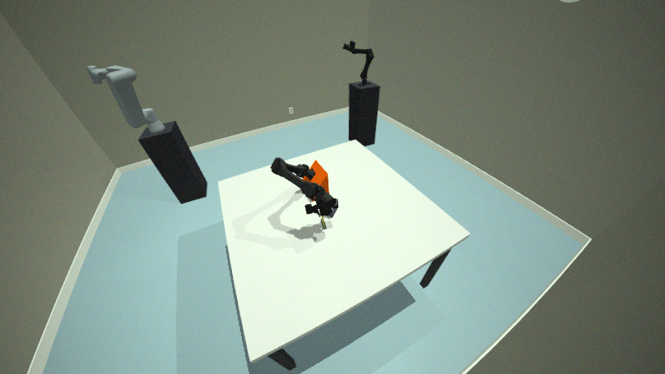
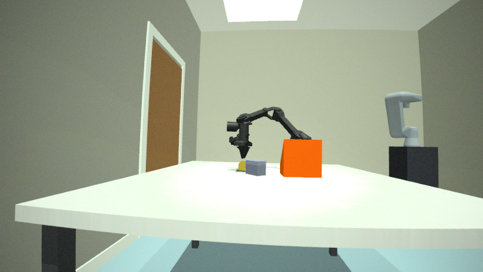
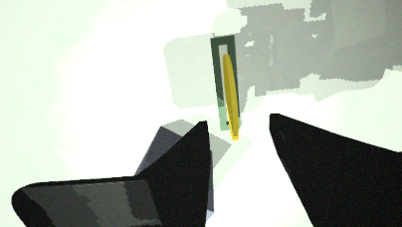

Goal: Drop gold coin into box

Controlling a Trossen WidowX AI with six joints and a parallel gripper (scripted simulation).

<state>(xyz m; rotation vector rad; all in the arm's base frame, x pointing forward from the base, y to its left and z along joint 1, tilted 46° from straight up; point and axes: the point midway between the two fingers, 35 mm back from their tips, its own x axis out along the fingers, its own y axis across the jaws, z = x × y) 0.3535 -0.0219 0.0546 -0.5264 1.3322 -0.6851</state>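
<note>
Right now the gold coin is 50 mm below my gripper tip.
</note>
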